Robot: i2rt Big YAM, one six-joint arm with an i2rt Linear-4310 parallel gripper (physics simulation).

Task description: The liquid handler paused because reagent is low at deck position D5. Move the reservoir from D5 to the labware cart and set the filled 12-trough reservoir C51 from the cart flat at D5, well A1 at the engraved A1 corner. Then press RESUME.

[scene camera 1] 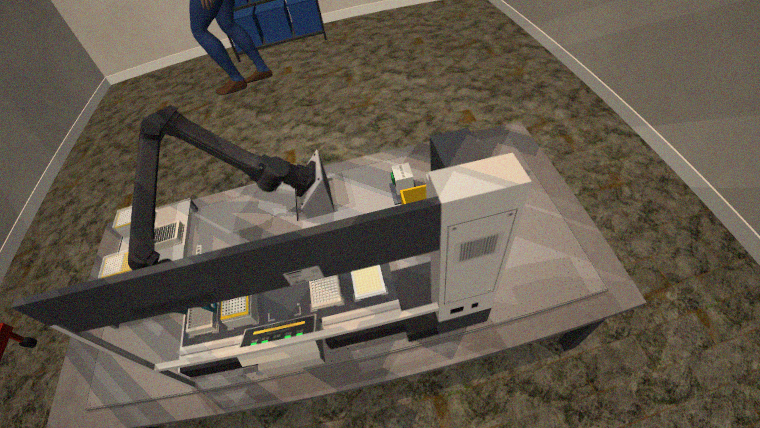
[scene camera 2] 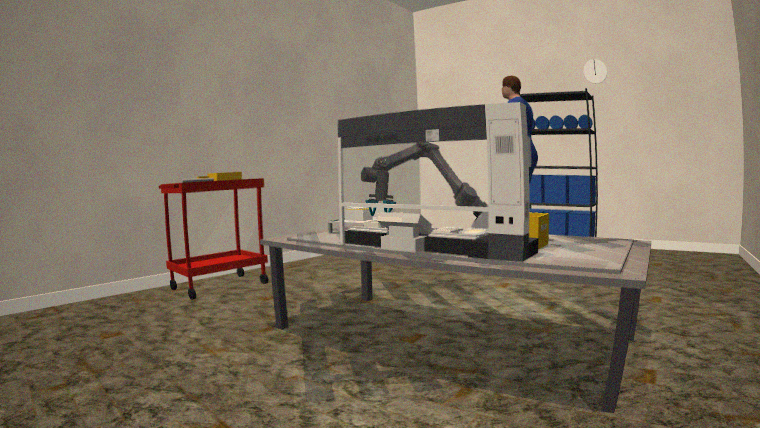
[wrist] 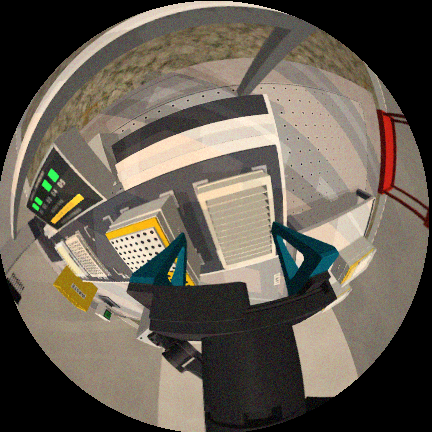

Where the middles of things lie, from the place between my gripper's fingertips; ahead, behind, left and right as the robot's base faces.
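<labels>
Measured from the yellow waste bin [wrist: 80, 293], my gripper is 50 mm above, 670 mm to the right and 250 mm past it. The instrument tower [scene camera 1: 473, 190] is 170 mm higher than my hand, and it stands 60 mm ahead of the hand and 710 mm to the left of it.
</labels>
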